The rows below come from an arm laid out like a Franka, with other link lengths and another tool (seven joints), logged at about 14 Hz.
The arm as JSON. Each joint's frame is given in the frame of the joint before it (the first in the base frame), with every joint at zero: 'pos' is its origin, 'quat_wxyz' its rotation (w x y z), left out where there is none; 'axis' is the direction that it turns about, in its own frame. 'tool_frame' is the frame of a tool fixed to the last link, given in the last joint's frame.
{
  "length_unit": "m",
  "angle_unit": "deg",
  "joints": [
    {
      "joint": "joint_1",
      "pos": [
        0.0,
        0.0,
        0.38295
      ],
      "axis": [
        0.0,
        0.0,
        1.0
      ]
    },
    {
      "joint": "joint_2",
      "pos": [
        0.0,
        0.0,
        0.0
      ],
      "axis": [
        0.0,
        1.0,
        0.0
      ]
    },
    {
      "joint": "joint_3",
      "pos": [
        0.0,
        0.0,
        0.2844
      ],
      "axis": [
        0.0,
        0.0,
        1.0
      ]
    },
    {
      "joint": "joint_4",
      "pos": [
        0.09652,
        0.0,
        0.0
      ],
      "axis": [
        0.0,
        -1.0,
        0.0
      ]
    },
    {
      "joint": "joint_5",
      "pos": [
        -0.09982,
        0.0,
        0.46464
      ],
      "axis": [
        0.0,
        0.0,
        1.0
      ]
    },
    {
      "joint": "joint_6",
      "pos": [
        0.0,
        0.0,
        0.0
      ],
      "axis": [
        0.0,
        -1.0,
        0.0
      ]
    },
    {
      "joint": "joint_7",
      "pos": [
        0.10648,
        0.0,
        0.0
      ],
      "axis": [
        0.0,
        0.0,
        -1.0
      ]
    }
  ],
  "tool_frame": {
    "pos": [
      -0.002,
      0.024,
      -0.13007
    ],
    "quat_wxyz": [
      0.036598,
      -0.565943,
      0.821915,
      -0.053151
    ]
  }
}
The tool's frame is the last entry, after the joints.
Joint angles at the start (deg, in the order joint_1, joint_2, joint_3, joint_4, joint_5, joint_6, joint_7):
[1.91 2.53 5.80 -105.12 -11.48 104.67 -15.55]
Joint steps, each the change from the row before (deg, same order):
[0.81 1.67 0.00 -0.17 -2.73 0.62 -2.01]
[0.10 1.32 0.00 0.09 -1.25 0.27 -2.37]
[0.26 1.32 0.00 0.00 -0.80 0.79 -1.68]
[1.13 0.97 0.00 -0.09 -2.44 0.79 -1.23]
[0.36 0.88 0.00 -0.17 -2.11 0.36 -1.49]
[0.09 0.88 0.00 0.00 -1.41 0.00 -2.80]
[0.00 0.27 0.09 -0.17 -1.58 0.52 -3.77]
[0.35 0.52 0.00 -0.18 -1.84 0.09 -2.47]
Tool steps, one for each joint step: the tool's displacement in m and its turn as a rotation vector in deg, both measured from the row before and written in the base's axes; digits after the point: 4 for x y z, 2 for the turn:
[0.0020 0.0047 -0.0202 -2.47 1.30 3.77]
[0.0019 -0.0012 -0.0140 -1.07 1.38 2.89]
[0.0023 0.0020 -0.0143 -0.54 0.90 2.36]
[0.0006 0.0096 -0.0109 -2.04 0.30 3.45]
[0.0003 0.0007 -0.0111 -1.84 0.84 2.72]
[0.0000 -0.0021 -0.0098 -1.24 1.61 3.30]
[0.0001 -0.0021 -0.0033 -1.15 1.10 4.44]
[-0.0008 0.0004 -0.0068 -1.61 1.27 3.46]

